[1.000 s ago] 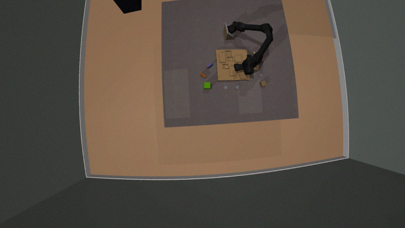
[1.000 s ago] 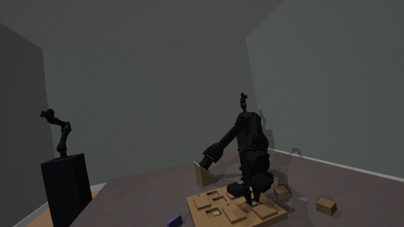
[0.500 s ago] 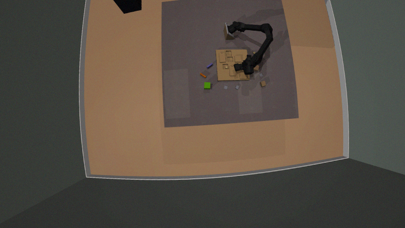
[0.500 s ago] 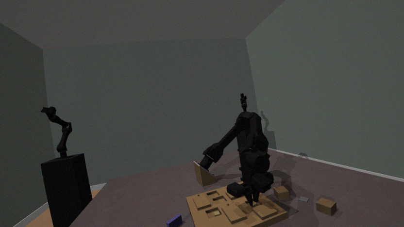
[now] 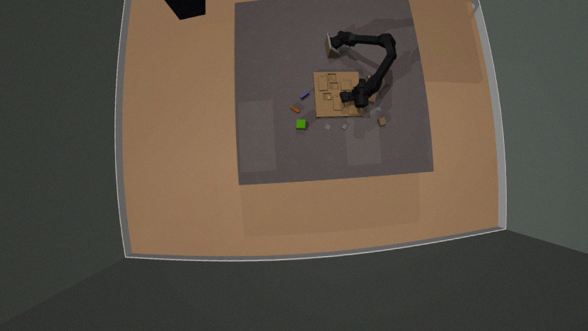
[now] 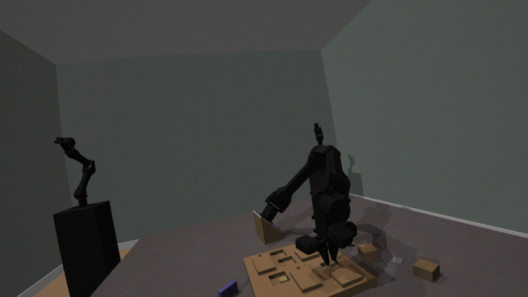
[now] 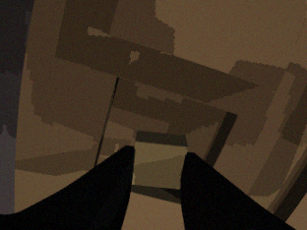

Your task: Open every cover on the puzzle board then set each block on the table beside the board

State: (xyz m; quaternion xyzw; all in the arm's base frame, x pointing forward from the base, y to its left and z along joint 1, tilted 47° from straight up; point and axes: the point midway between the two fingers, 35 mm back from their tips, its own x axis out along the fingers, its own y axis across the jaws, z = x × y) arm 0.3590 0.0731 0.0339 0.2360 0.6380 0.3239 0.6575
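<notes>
Now: gripper tip 50 mm past the purple piece, 300 mm to the left of it and 10 mm above it. Round my gripper tip: orange stick 30 mm ahead, 360 mm to the right, 20 mm below; green cube 130 mm ahead, 340 mm to the right; tiny green piece 150 mm behind, 210 mm to the left, 20 mm below.
</notes>
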